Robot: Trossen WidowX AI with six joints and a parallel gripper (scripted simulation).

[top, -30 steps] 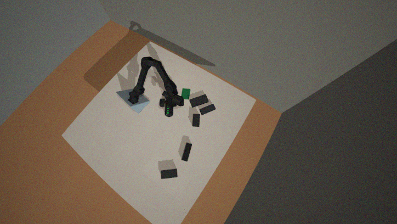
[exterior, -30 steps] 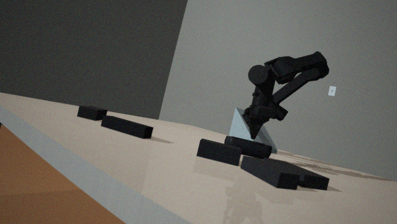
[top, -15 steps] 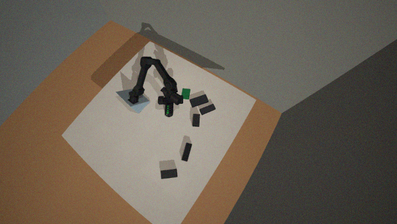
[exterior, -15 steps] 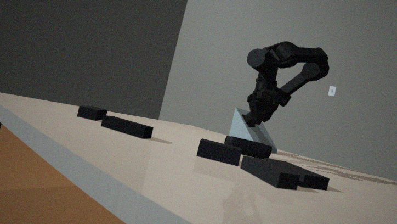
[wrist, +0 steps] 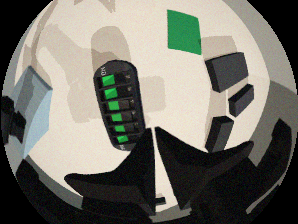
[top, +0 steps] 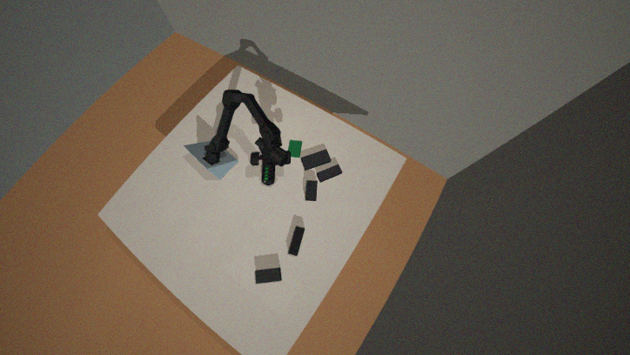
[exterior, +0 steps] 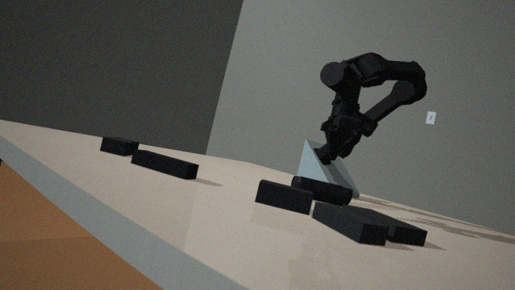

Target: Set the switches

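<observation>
My gripper tip is 170 mm to the right of the green card, 110 mm above it and 10 mm past it. The rest, counted from my gripper tip: module 220 mm ahead, 90 mm below, 20 mm to the left.
</observation>
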